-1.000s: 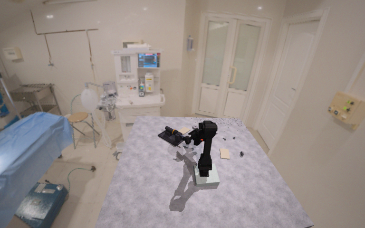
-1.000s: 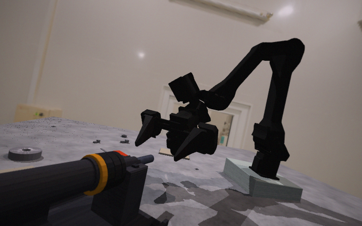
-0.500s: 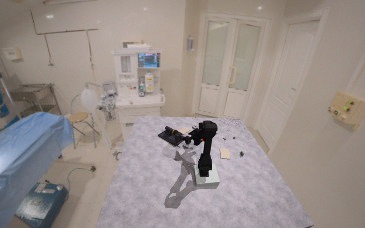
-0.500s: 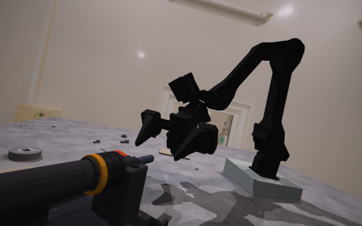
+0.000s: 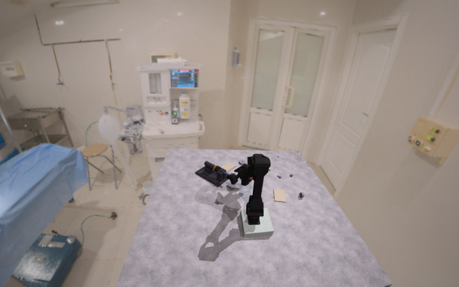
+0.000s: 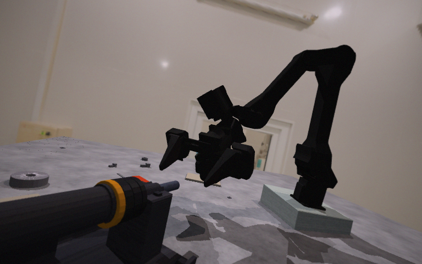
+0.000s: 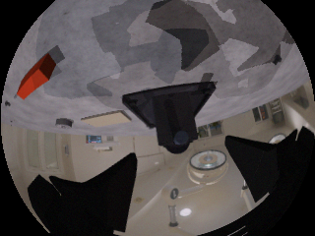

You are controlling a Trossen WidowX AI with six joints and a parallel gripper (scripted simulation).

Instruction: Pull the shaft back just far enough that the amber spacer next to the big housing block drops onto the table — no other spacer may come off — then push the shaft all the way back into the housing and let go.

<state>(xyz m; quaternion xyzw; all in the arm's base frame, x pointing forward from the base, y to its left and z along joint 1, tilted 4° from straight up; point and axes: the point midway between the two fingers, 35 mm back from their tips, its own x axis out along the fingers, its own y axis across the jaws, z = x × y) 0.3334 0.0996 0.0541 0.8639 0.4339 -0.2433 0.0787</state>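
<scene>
The shaft lies 7 cm to the left of my gripper tip, 5 cm ahead of it and 1 cm below it. The rest, counted from my gripper tip: red-handled tool (20 cm to the right, 10 cm ahead, 9 cm below); amber spacer (10 cm to the left, 8 cm ahead, 1 cm below); grey ring (28 cm ahead, 12 cm to the right, 8 cm below).
</scene>
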